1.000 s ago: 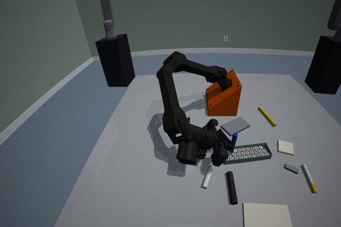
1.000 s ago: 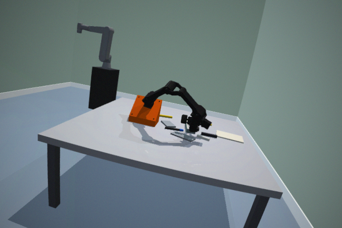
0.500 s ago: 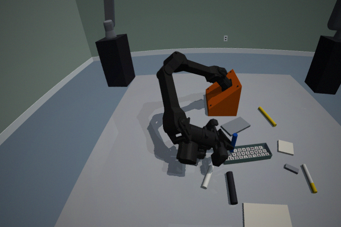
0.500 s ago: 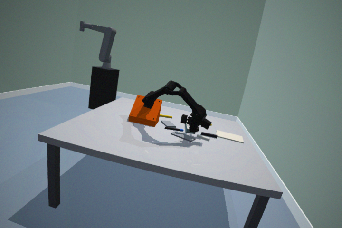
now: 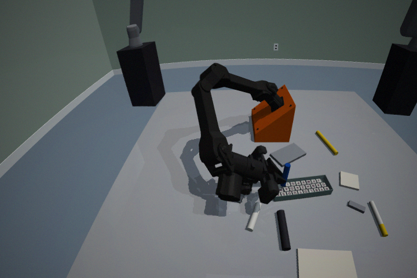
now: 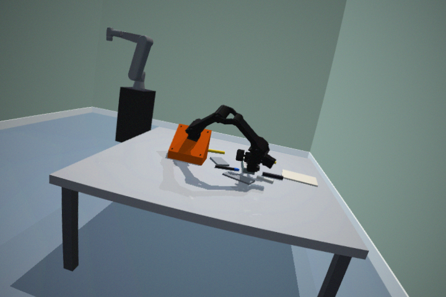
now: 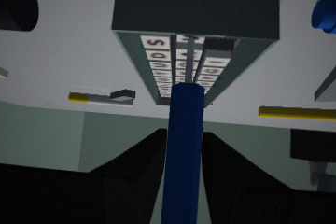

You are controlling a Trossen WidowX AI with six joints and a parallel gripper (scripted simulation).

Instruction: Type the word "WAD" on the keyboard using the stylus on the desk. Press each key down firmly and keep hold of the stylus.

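Right now the blue stylus is 10 mm below my gripper tip. The rest, counted from my gripper tip: grey stylus tip (50 mm below); white cylinder (110 mm ahead, 80 mm to the right, 60 mm below); D key (50 mm below, 30 mm to the left, 10 mm ahead).
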